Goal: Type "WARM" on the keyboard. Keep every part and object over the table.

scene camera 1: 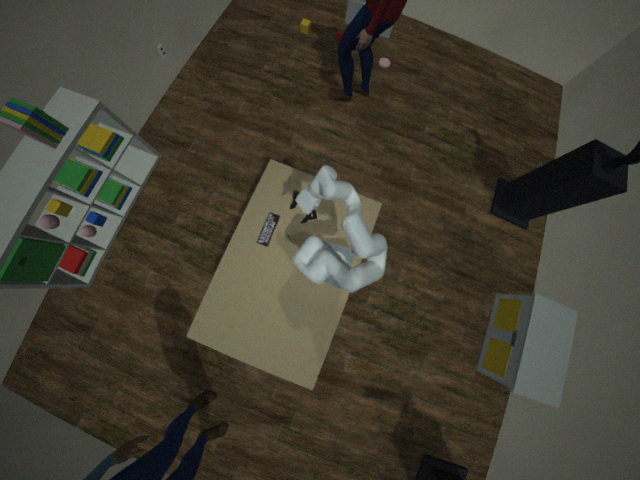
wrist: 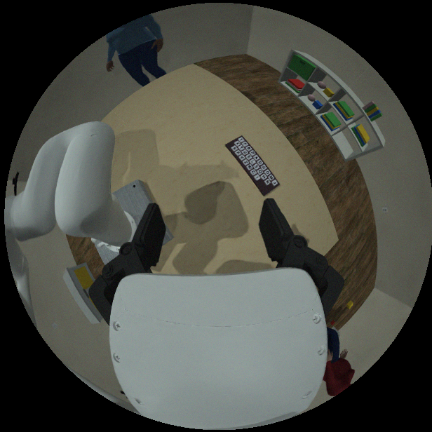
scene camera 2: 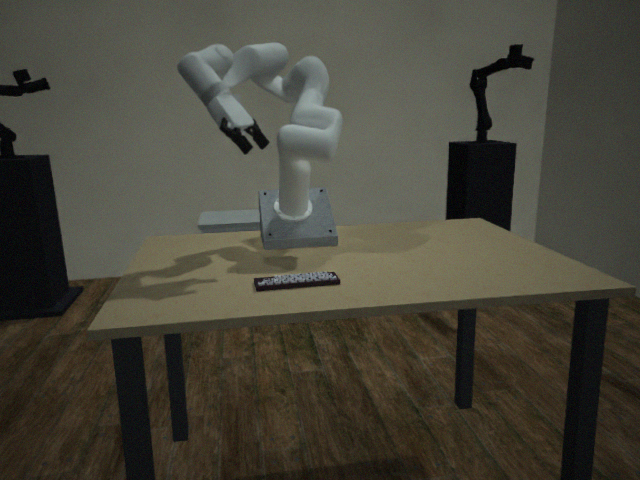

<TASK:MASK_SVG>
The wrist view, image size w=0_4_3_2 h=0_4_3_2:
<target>my gripper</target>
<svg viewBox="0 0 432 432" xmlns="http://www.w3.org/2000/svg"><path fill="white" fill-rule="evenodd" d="M274 198L266 198L263 201L258 226L268 257L271 257L271 261L278 262L276 268L223 274L152 273L149 267L156 266L156 262L158 262L166 227L158 204L149 203L137 225L131 242L125 242L120 246L119 255L102 267L102 275L97 276L92 285L90 285L88 295L102 318L109 325L109 347L116 377L130 403L144 417L187 428L208 430L250 428L294 417L299 412L302 412L302 410L305 410L316 396L325 372L328 352L325 317L330 312L330 309L332 309L343 288L344 278L331 265L328 266L328 261L323 255L307 246L306 239L303 236L293 234L290 225L278 208Z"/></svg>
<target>dark keyboard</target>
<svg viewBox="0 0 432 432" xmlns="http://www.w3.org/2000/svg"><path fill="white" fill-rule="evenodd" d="M227 142L225 147L229 149L238 163L240 163L262 196L279 185L271 170L269 170L262 158L242 135Z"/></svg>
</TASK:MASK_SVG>
